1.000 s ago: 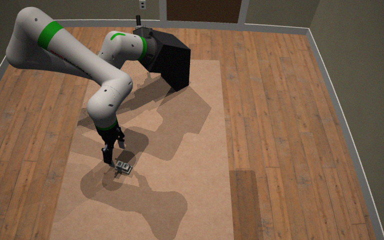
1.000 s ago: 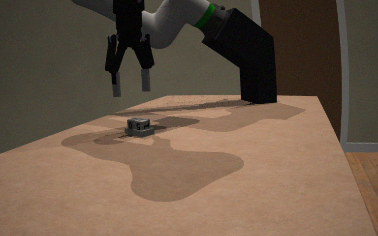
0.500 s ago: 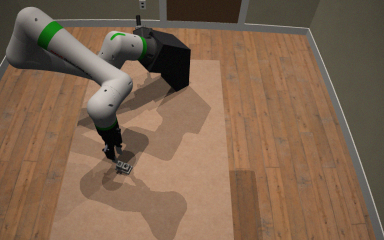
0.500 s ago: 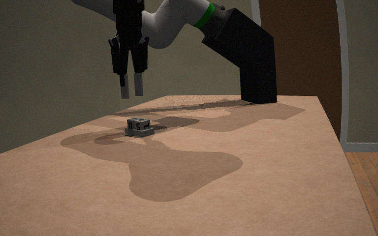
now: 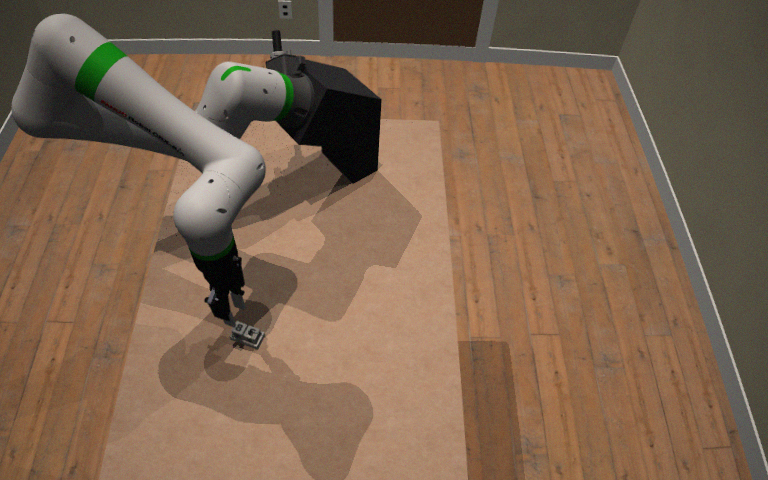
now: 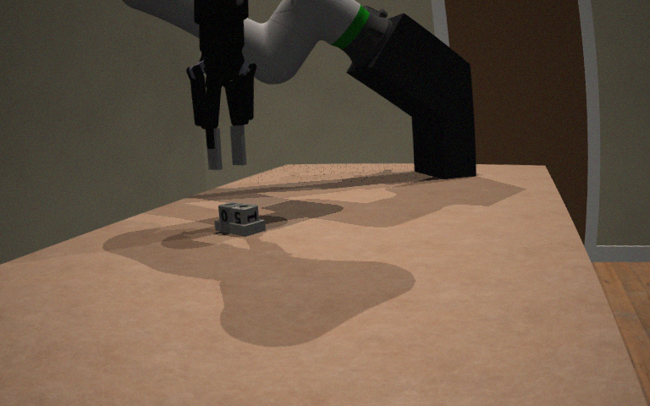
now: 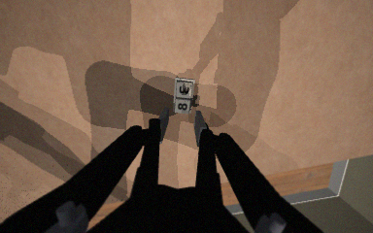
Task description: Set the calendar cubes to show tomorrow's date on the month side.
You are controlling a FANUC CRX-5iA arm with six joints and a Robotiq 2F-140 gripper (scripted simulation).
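The grey number cube is 110 mm below my hand. The rest, counted from my hand: grey calendar tray (130 mm below, 20 mm to the left, 10 mm ahead).
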